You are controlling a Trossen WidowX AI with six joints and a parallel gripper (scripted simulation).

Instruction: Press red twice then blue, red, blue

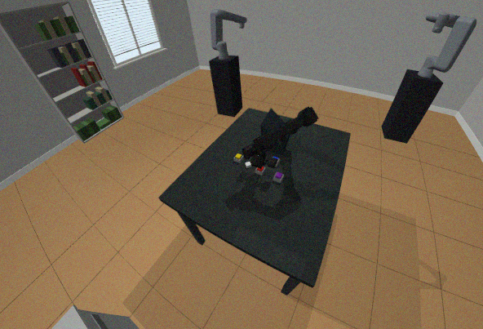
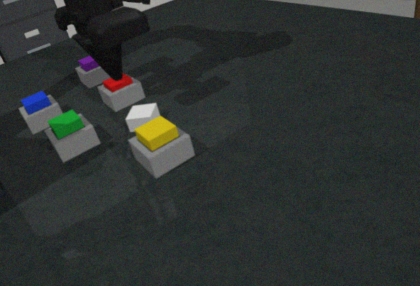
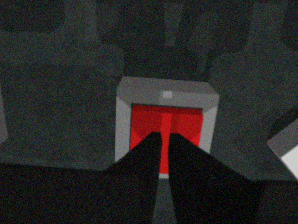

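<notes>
Right now the blue button is 100 mm behind my gripper tip and 60 mm to the left of it. From my gripper tip the other things lie so: green button 100 mm behind, 50 mm to the right; then red button 10 mm below; then small white block 90 mm to the right, 20 mm below, 20 mm behind.
</notes>
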